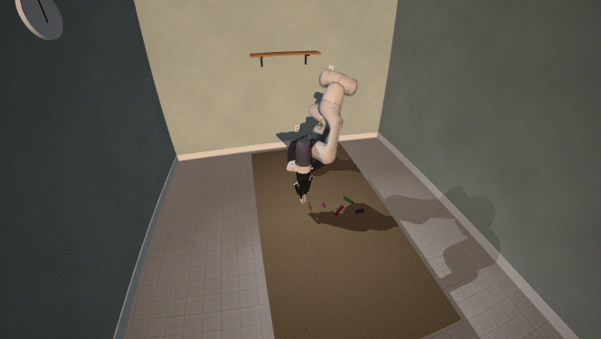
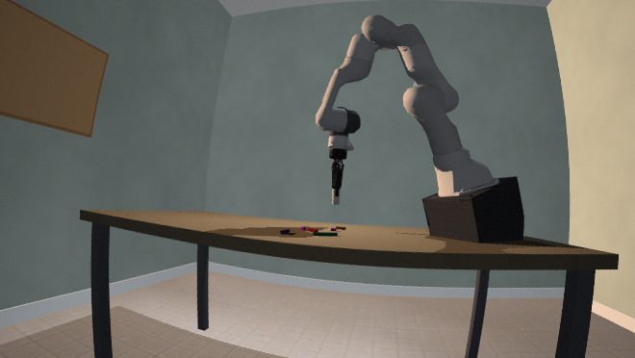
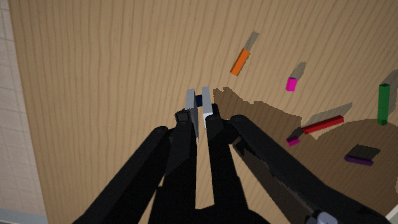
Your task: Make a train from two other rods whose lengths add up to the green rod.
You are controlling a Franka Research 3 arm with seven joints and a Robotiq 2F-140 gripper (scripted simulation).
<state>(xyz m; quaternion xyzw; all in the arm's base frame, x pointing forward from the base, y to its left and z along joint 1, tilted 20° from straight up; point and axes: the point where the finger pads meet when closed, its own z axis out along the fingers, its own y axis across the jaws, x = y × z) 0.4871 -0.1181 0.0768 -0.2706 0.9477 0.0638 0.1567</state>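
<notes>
The orange rod is 130 mm below my hand, 50 mm to the left of it and 50 mm behind it. From my hand the other things lie so: blue rod 30 mm below; then red rod 240 mm to the left, 130 mm below, 10 mm behind; then green rod 320 mm to the left, 130 mm below, 90 mm behind.
</notes>
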